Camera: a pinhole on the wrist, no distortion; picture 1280 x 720 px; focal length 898.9 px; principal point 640.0 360.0 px. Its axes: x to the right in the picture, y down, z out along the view. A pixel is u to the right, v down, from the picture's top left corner.
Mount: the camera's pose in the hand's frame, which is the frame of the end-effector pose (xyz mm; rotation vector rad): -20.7 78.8 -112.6 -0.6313 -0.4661 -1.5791
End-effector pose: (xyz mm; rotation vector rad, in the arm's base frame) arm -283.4 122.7 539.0 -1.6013 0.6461 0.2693
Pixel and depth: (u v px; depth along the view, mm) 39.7 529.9 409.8
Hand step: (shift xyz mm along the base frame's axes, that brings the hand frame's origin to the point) -198.1 -18.0 -515.5
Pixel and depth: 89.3 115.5 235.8
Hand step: -234.7 -13.0 -259.3
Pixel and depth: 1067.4 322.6 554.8
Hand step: -19.9 460.2 -271.4
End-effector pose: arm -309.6 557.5 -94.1 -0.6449 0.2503 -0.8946
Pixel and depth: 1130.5 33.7 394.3
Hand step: 194.7 317.9 146.6
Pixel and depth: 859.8 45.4 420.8
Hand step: 239.6 340.6 42.8
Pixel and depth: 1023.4 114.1 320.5
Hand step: 178.7 236.7 58.2
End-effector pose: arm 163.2 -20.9 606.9 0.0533 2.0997 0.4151
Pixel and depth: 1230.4 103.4 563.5
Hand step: 518.2 288.3 -117.2
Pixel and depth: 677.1 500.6 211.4
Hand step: -2.2 212.3 7.5
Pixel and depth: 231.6 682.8 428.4
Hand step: -98.0 514.3 -43.7
